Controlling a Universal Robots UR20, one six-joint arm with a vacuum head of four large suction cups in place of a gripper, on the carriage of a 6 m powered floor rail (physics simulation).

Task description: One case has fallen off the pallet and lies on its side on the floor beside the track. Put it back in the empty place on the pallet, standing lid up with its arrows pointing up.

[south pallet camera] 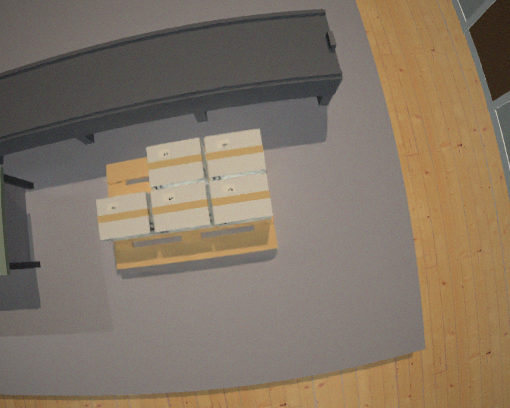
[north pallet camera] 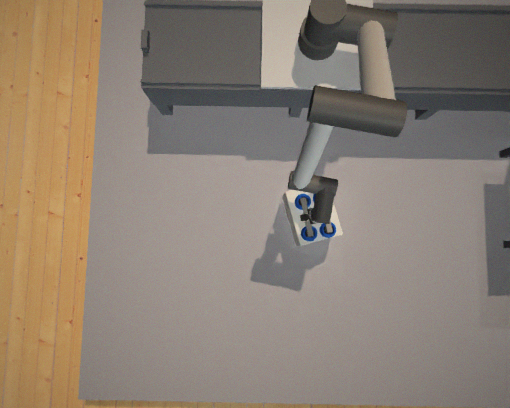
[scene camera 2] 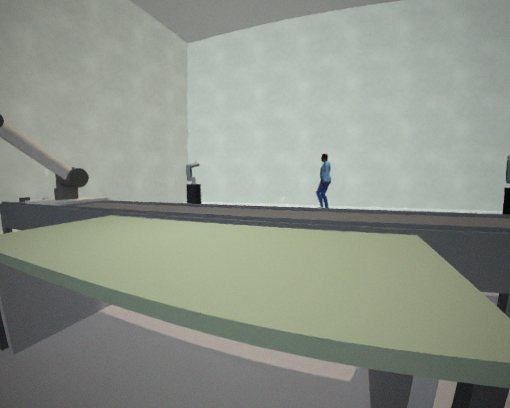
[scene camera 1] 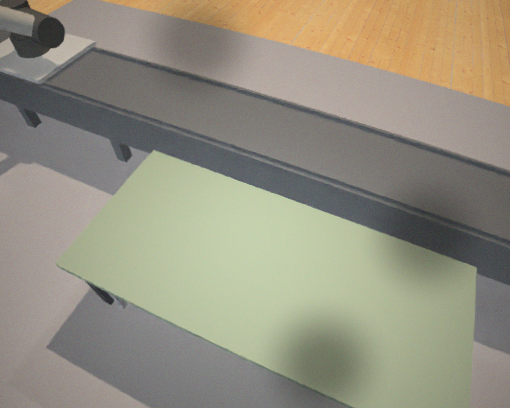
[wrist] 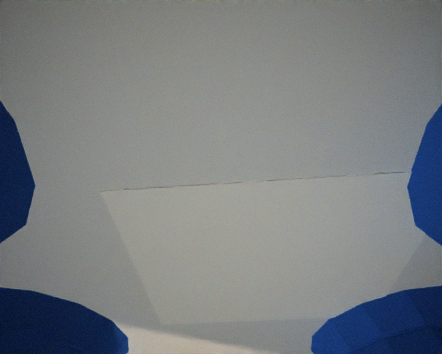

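Where they show: end effector, tool point: (wrist: 221, 231); arm's base, origin of the base link: (north pallet camera: 317, 41) (scene camera 2: 66, 199) (scene camera 1: 34, 49).
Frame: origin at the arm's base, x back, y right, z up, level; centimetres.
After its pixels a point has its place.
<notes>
The fallen case (north pallet camera: 301, 225) @[x -114.5, y 6.6, z -22.0 cm] (wrist: 225, 100) @[x -109.4, y 4.6, z -22.0 cm] is white, with a plain pale face up. My suction head (north pallet camera: 315, 216) @[x -108.0, y -2.0, z -24.3 cm] (wrist: 221, 225) @[x -108.0, y -2.0, z -24.3 cm] sits flat on that face with its blue cups and holds the case, apparently a little above the floor beside the track. The case is turned slightly askew to the track. Its arrows do not show, and the arm hides part of its top. In the south pallet view the wooden pallet (south pallet camera: 195, 257) @[x -133.3, y -460.3, z -42.7 cm] carries several white cases (south pallet camera: 180, 218) @[x -107.2, y -458.9, z -13.5 cm] with tan tape, lids up. The empty place (south pallet camera: 127, 171) @[x -63.3, y -416.6, z -42.6 cm] shows bare slats at its back left corner.
The floor track (scene camera 1: 280, 135) (scene camera 2: 280, 215) (north pallet camera: 200, 50) (south pallet camera: 200, 60) runs behind the case and the pallet. A pale green table (scene camera 1: 240, 240) @[x -83.2, y -215.2, z -4.0 cm] (scene camera 2: 225, 270) @[x -109.4, y -264.7, z -4.0 cm] stands along the track between them. A person in blue (scene camera 2: 325, 175) stands far beyond the track.
</notes>
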